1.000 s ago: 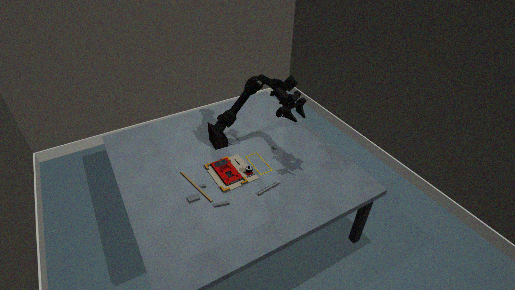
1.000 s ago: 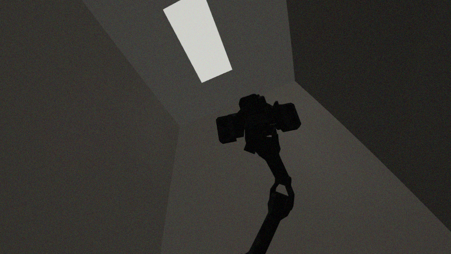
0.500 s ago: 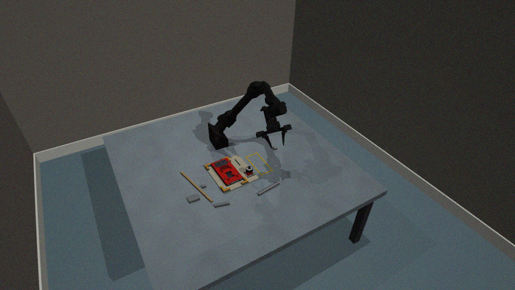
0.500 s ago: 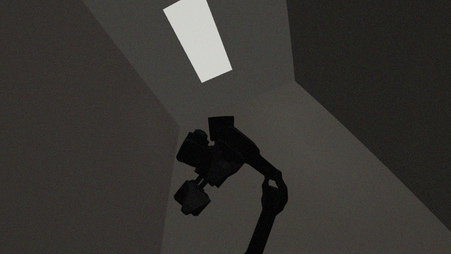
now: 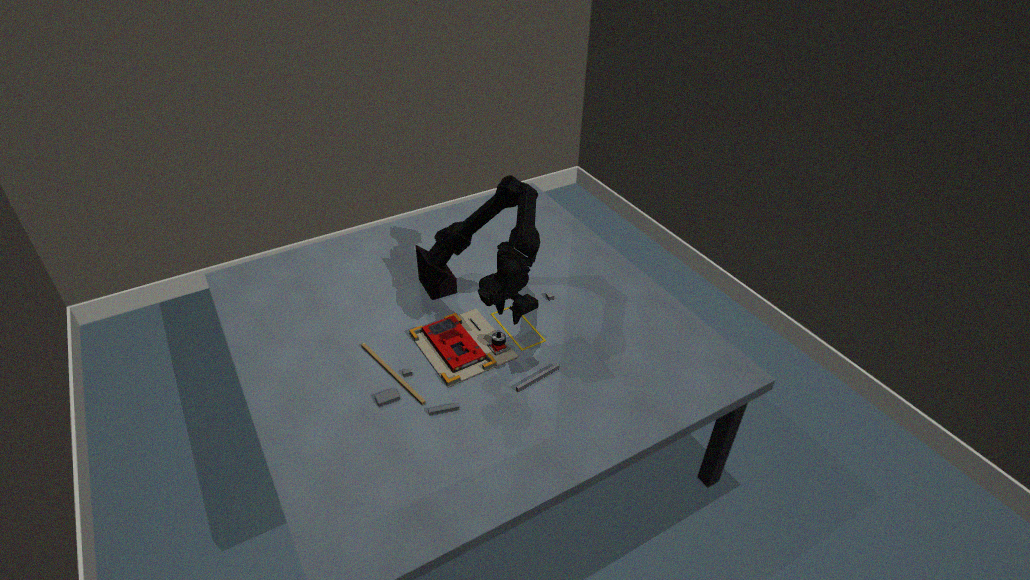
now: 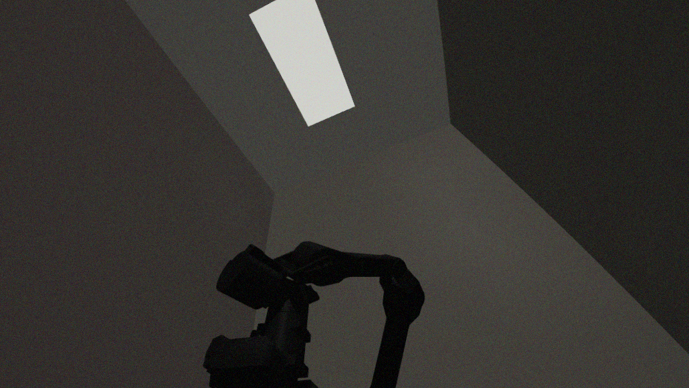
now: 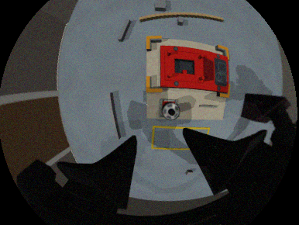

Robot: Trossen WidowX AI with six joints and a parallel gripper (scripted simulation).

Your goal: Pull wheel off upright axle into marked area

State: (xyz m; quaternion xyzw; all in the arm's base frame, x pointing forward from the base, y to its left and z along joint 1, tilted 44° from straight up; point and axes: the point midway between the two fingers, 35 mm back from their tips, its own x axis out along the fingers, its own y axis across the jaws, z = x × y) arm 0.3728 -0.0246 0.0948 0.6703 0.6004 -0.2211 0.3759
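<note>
Now: gripper tip 9 cm above the wheel, 3 cm past it and 1 cm to the left of it. From my gripper tip the other things lie so: grey bar: 13 cm ahead, 12 cm below, 2 cm to the left; wooden stick: 32 cm to the right, 12 cm below, 9 cm behind.
</note>
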